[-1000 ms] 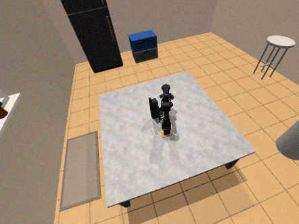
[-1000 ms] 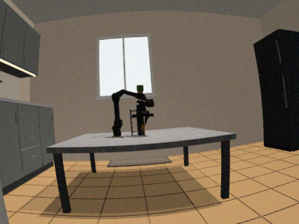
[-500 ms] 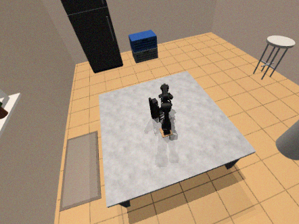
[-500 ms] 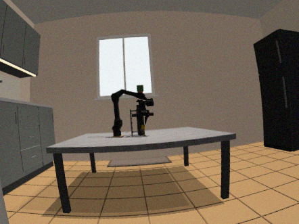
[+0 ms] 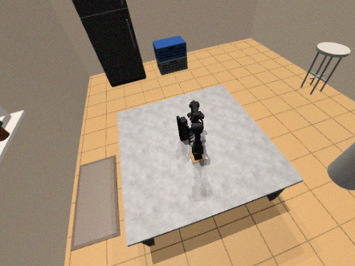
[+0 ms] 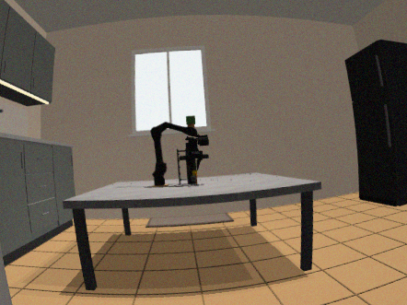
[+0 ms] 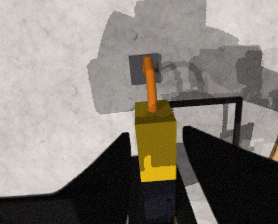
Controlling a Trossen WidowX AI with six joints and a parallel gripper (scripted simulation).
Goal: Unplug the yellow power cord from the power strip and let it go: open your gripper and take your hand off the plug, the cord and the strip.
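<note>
Right now the yellow plug is 30 mm to the left of my gripper tip, 10 mm below it and 10 mm behind it.
</note>
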